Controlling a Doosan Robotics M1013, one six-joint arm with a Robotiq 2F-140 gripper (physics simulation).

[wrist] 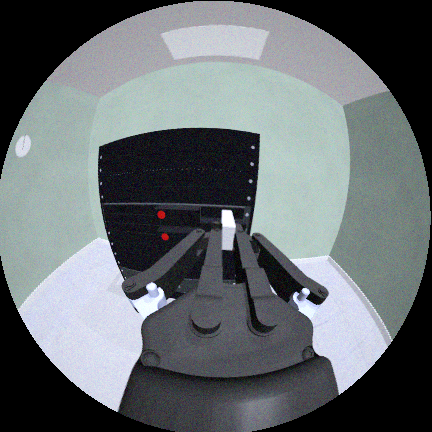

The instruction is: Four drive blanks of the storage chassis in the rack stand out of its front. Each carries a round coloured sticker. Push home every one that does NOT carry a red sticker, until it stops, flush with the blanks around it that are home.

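Places are measured from the arm's base along level axes (x back, y right, z up), in metres.
Pixels of known places: gripper, fingertip midpoint: [225, 218].
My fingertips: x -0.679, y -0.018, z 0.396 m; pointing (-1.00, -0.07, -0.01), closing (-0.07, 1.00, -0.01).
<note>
Behind a point stands the place of what it marks.
The black storage chassis [130, 216] {z 0.354, x -0.740, y -0.287 m} is in the rack [255, 172] {z 0.482, x -0.809, y 0.049 m}, left of and around the image centre. Two blanks with red stickers show: an upper blank [179, 216] {z 0.373, x -0.731, y -0.121 m} with its red sticker [161, 214] {z 0.376, x -0.724, y -0.164 m}, and a lower blank [176, 237] {z 0.319, x -0.729, y -0.131 m} with its red sticker [165, 236] {z 0.320, x -0.724, y -0.159 m}. Both appear to stand out of the front. My gripper [225, 218] {z 0.396, x -0.679, y -0.018 m} is shut and empty. Its pale fingertips are in front of the chassis's right part, right of both red stickers. They and the dark finger links hide the blanks behind them. No other coloured sticker shows; whether the fingertips touch a blank cannot be told.
Dark panels fill the rack above the chassis. A row of light holes runs down each side rail. Pale green walls [305, 175] stand behind and beside the rack, over a light floor [70, 320]. A round white disc [23, 146] is on the left wall.
</note>
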